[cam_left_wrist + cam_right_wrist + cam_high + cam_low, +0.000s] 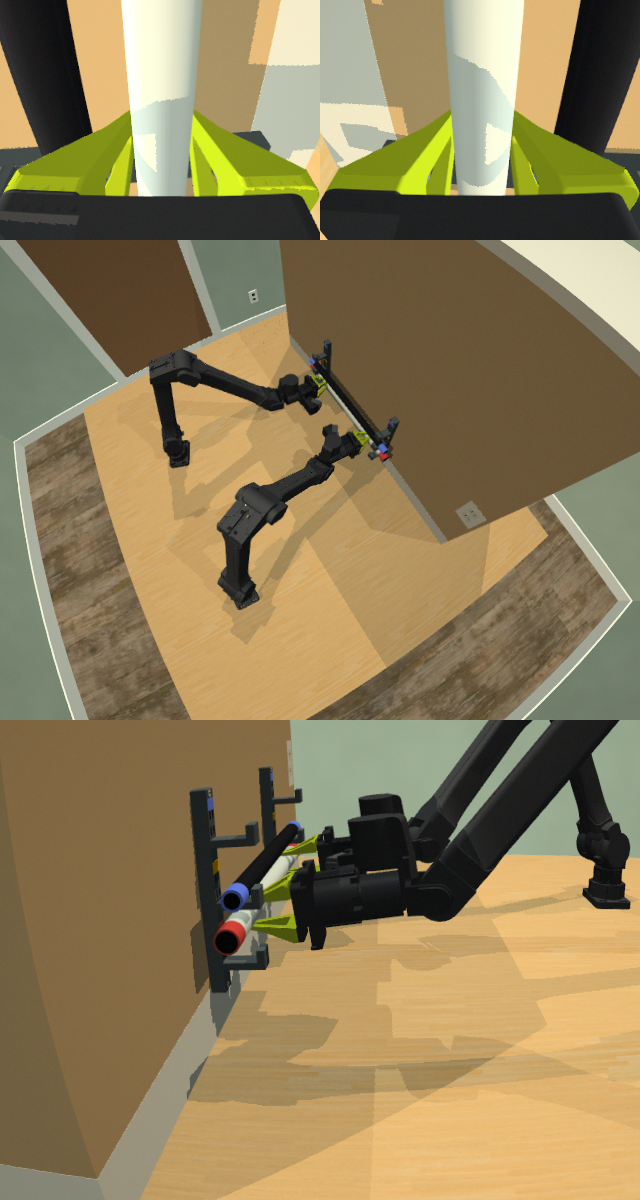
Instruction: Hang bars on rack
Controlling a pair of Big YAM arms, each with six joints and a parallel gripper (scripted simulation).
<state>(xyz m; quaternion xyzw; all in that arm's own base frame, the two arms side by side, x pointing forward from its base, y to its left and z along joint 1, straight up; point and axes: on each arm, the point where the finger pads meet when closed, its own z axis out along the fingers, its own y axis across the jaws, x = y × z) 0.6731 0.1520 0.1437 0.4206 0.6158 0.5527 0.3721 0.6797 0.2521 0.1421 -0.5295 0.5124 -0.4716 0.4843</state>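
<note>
Now: the grey baseboard 4 cm ahead of my right hand, 12 cm to the left of it and 11 cm below it. From my right hand the other things lie so: brown wall: 19 cm ahead, 12 cm to the left, 31 cm above; then black bar: 1 cm behind, 15 cm to the left, 5 cm above.
</note>
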